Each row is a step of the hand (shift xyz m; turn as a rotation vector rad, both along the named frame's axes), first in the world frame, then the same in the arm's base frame.
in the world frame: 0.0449 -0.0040 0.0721 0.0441 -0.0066 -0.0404
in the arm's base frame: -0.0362 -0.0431 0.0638 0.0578 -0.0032 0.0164
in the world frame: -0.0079 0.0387 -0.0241 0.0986 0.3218 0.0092
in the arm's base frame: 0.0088 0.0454 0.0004 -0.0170 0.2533 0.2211
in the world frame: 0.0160 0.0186 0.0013 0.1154 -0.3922 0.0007
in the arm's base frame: 0.0037 0.0115 0.0214 0.1328 -0.3794 -0.0744
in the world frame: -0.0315 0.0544 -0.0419 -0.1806 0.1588 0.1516
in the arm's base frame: 0.0084 0.0726 -0.0191 -0.2499 0.1346 -0.0165
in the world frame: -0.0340 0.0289 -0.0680 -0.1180 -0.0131 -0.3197
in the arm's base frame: 0.0337 0.0605 -0.0426 0.2082 0.1410 -0.2304
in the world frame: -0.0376 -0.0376 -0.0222 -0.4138 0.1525 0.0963
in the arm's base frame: 0.0061 -0.0144 -0.0555 -0.3233 0.2152 -0.2300
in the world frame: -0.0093 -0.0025 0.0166 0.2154 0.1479 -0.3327
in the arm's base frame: -0.0182 -0.0058 -0.0019 0.3615 0.1944 0.1026
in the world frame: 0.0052 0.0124 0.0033 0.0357 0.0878 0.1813
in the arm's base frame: -0.0024 0.0083 0.0108 -0.1493 -0.0001 0.1399
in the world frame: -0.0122 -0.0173 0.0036 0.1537 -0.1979 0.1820
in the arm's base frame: -0.0061 -0.0132 -0.0158 -0.0351 -0.2861 0.1132
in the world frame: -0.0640 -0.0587 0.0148 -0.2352 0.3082 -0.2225
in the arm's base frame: -0.0345 -0.0394 -0.0708 0.0060 0.4217 -0.1482
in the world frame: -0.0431 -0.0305 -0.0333 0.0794 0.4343 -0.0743
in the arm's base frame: 0.0112 -0.0024 -0.0614 0.0216 0.3894 0.2199
